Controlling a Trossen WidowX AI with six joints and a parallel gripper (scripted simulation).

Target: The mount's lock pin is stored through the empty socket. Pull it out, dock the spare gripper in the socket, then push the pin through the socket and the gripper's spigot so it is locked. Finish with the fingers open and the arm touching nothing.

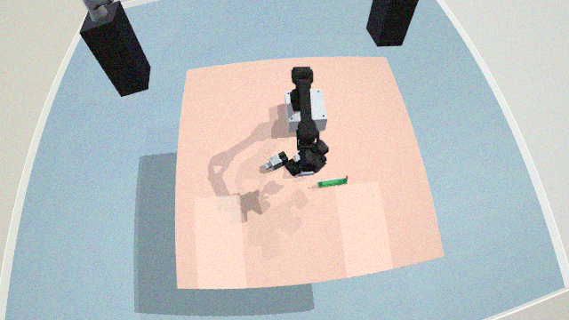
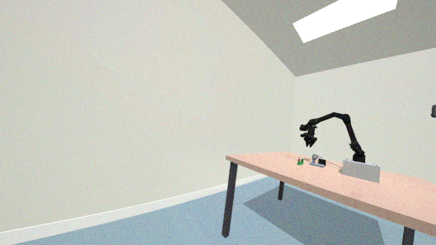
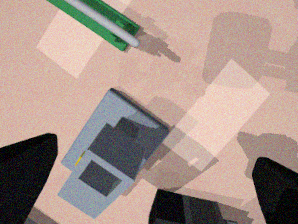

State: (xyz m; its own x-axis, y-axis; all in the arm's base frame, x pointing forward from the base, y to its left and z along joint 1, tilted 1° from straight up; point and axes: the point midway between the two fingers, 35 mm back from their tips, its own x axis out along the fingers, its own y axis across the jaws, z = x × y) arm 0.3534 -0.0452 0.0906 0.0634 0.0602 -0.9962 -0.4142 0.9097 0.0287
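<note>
My gripper tip is now 11 cm past the spare gripper, 12 cm to the left of it and 13 cm above it. The rest, counted from my gripper tip: green cradle 4 cm ahead, 13 cm to the left, 14 cm below; then mount socket 7 cm behind, 2 cm to the left, 11 cm below.
</note>
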